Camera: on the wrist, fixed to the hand. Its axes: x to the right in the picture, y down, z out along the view.
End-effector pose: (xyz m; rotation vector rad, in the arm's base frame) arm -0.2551 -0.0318 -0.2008 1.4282 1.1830 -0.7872
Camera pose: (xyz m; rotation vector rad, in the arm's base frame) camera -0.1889 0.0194 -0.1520 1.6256 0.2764 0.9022
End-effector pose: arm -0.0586 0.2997 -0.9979 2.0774 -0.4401 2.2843
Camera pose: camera -0.1233 0.2354 -1.0306 -0.4576 1.8389 -1.6341
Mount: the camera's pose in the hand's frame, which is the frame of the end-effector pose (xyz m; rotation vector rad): -0.0137 0.0812 -0.0510 -0.4793 0.5274 1.5300
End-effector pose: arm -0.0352 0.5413 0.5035 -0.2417 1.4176 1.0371
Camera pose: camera -0.1250 0.5458 0.5396 -0.3326 -1.6243 -2.5403
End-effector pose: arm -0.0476 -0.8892 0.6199 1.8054 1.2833 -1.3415
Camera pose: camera 0.0466 -0.8836 0.6418 1.9585 0.0755 0.2632
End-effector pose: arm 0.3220 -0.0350 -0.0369 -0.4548 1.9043 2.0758
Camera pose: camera 0.3027 -0.0928 0.0384 -0.3366 -0.9970 -1.5872
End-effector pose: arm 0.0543 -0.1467 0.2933 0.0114 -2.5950 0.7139
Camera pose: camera 0.0779 -0.0530 0.2873 -2.0804 -1.7676 0.3493
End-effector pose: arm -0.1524 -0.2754 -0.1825 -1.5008 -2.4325 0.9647
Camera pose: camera -0.0626 -0.2392 -0.1861 2.8594 0.7472 0.0960
